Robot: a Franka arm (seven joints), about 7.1 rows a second.
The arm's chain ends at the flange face. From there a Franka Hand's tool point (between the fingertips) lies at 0.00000 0.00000 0.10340 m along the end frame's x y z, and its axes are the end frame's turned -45 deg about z.
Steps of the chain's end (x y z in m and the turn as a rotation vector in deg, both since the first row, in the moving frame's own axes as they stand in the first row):
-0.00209 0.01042 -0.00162 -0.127 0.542 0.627
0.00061 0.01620 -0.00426 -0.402 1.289 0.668
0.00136 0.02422 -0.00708 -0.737 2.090 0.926
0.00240 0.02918 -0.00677 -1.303 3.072 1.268
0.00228 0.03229 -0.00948 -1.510 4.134 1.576
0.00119 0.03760 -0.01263 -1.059 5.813 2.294
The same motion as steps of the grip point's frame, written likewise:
-0.00832 0.00675 -0.00162 -0.473 0.293 0.627
-0.00990 0.01405 -0.00429 -1.196 0.627 0.668
-0.01447 0.02171 -0.00716 -1.999 0.957 0.926
-0.01674 0.02793 -0.00695 -3.094 1.251 1.268
-0.01797 0.03168 -0.00978 -3.991 1.855 1.576
-0.01987 0.03630 -0.01318 -4.859 3.362 2.294

